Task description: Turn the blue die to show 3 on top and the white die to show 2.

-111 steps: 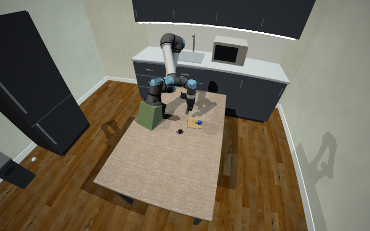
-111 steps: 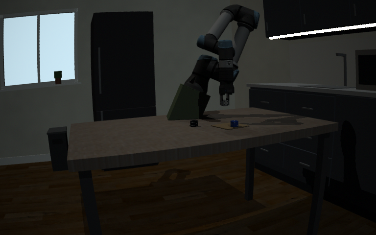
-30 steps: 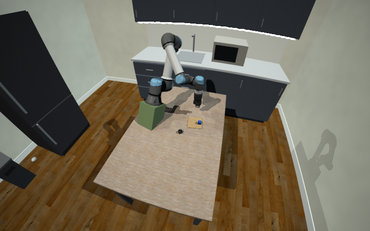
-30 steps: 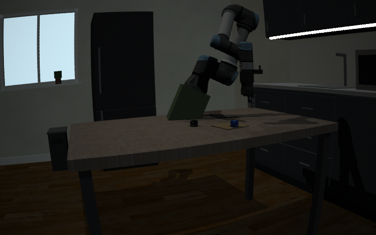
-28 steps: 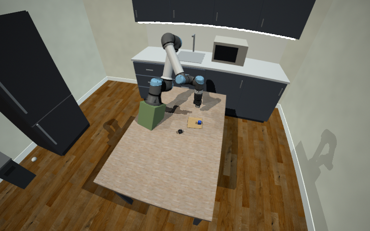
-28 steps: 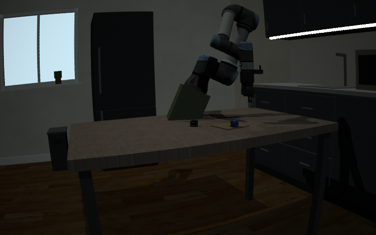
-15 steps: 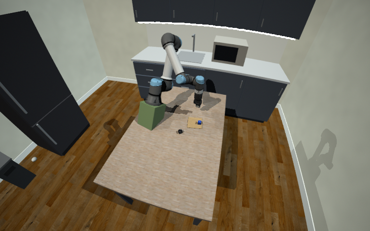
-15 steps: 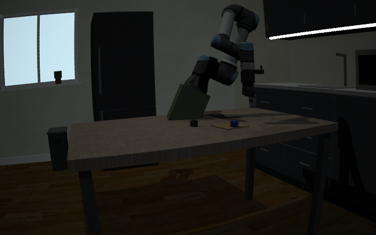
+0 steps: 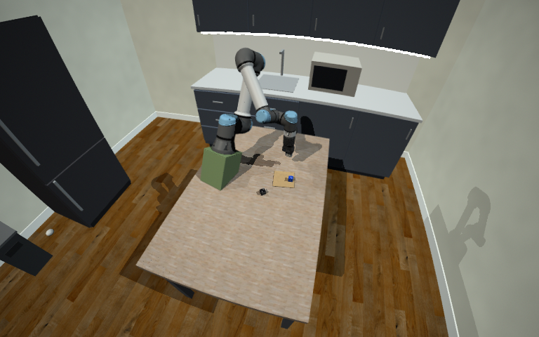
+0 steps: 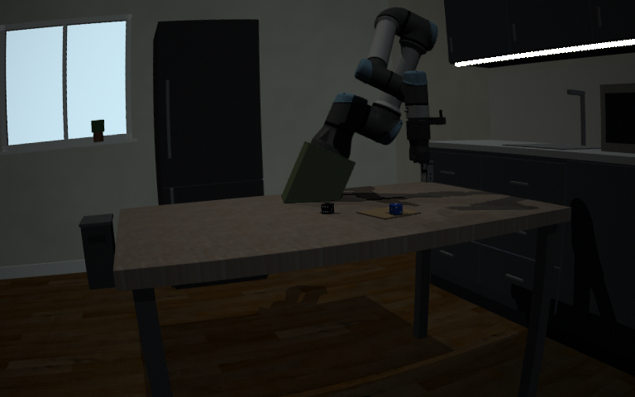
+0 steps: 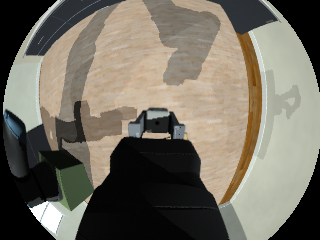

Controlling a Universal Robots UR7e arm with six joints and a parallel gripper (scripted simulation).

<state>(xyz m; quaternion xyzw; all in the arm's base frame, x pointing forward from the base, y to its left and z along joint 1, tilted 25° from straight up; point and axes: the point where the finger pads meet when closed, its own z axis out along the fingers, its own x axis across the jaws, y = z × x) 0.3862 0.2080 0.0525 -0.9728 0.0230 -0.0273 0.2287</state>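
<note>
My gripper is now 1 cm above the white die. Also, from my hand: black die: 6 cm behind, 31 cm to the right, 9 cm below; blue die: 7 cm ahead, 14 cm to the right, 9 cm below; tan mat: 2 cm ahead, 15 cm to the right, 10 cm below.
</note>
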